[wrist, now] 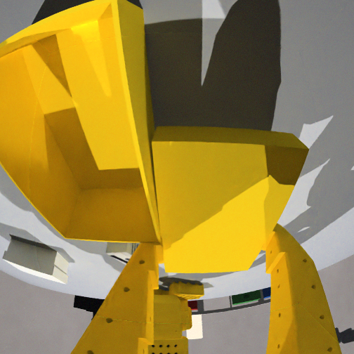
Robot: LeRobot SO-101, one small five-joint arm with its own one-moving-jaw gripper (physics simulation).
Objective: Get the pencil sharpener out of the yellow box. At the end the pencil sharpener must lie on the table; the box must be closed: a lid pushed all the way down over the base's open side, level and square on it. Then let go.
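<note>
The yellow box base (107, 212) stands at the left with its open side up; no sharpener shows in the part of its inside that I see. The yellow lid (210, 175) is right beside the base's right wall, its closed face toward the camera, not over the opening. My gripper (215, 244) is shut on the lid, one jaw pressing on each side of its near end. The pencil sharpener cannot be told for certain; a pale grey block (35, 257) lies on the table at the lower left.
A second small pale thing (119, 250) shows partly behind the left jaw. A yellow robot part (170, 320) stands beyond, between the jaws. Green (246, 298) and other coloured pieces show past the table edge. Dark shadows lie on the table (320, 75) behind the lid.
</note>
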